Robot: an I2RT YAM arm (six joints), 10 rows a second.
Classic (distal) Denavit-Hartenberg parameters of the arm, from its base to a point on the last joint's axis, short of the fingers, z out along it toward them. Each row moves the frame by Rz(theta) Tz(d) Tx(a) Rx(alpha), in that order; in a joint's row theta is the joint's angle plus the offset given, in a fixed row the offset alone. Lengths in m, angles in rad.
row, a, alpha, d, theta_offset
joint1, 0.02, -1.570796, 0.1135, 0
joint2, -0.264, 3.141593, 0, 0
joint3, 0.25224, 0, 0, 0.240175
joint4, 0.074, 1.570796, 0, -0.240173
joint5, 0, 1.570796, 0, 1.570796
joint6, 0, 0, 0.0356, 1.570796
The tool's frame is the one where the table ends.
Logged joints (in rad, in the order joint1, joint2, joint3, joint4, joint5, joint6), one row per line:
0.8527, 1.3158, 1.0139, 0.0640, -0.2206, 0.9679
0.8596, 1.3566, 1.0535, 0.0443, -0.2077, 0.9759
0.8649, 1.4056, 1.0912, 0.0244, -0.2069, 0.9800
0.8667, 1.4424, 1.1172, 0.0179, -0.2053, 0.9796
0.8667, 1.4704, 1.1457, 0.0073, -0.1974, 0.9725
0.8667, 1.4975, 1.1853, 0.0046, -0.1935, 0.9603
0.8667, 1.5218, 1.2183, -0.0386, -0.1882, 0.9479
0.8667, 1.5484, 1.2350, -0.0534, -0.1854, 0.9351
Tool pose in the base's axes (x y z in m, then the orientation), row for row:
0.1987, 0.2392, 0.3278, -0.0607, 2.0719, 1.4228
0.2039, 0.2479, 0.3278, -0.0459, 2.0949, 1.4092
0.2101, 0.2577, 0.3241, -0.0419, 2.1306, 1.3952
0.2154, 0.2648, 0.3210, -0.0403, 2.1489, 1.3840
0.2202, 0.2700, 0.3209, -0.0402, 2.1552, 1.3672
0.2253, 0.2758, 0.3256, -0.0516, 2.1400, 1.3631
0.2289, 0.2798, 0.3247, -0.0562, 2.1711, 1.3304
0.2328, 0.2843, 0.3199, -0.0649, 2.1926, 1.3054
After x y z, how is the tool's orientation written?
As a rotation vector, in radians.
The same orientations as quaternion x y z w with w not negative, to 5 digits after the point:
-0.02297, 0.78388, 0.53830, 0.30861
-0.01732, 0.79051, 0.53176, 0.30335
-0.01573, 0.79980, 0.52374, 0.29288
-0.01509, 0.80488, 0.51838, 0.28847
-0.01507, 0.80797, 0.51255, 0.29026
-0.01941, 0.80512, 0.51283, 0.29734
-0.02110, 0.81504, 0.49944, 0.29297
-0.02433, 0.82199, 0.48938, 0.29026

